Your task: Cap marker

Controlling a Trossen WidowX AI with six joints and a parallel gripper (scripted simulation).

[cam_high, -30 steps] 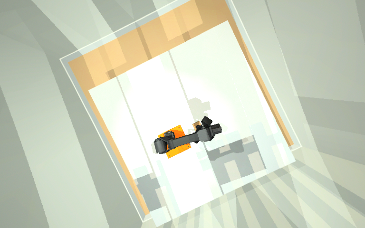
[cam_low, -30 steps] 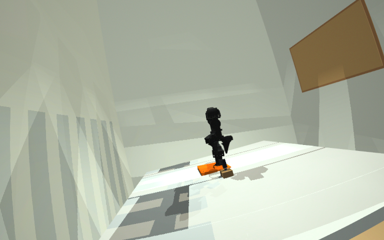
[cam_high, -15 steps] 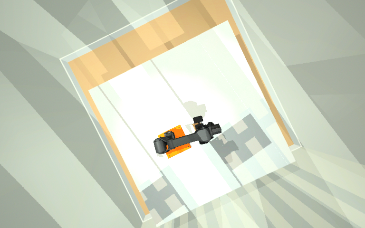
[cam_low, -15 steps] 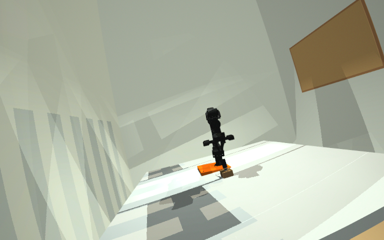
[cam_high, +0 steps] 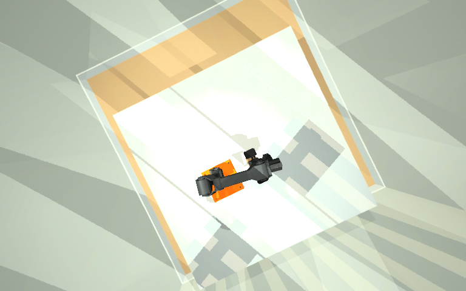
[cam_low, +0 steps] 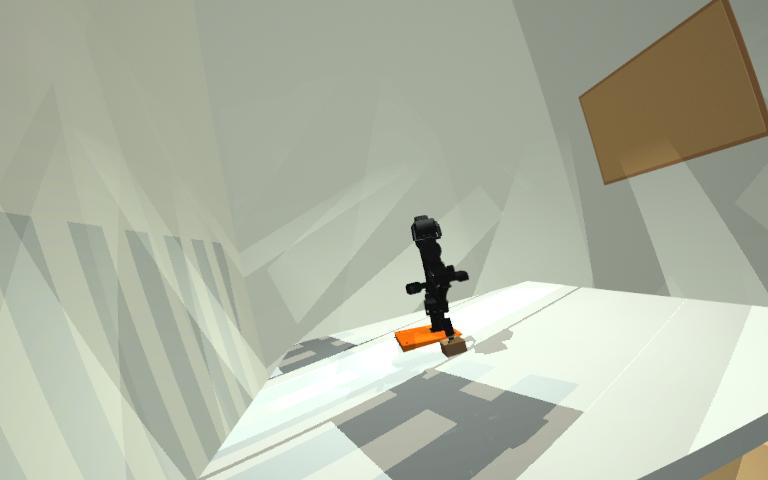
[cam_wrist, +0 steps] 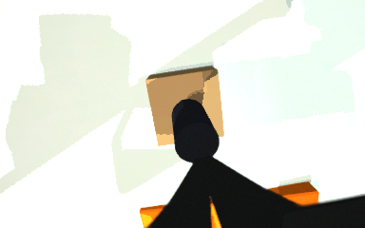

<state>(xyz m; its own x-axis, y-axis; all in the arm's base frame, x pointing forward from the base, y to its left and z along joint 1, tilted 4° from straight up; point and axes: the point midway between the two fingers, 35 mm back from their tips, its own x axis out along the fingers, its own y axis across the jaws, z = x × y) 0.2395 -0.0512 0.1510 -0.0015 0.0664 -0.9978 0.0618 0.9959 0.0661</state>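
Right now my gripper tip is 50 mm above the marker cap. Round my gripper tip: holder block 110 mm below.
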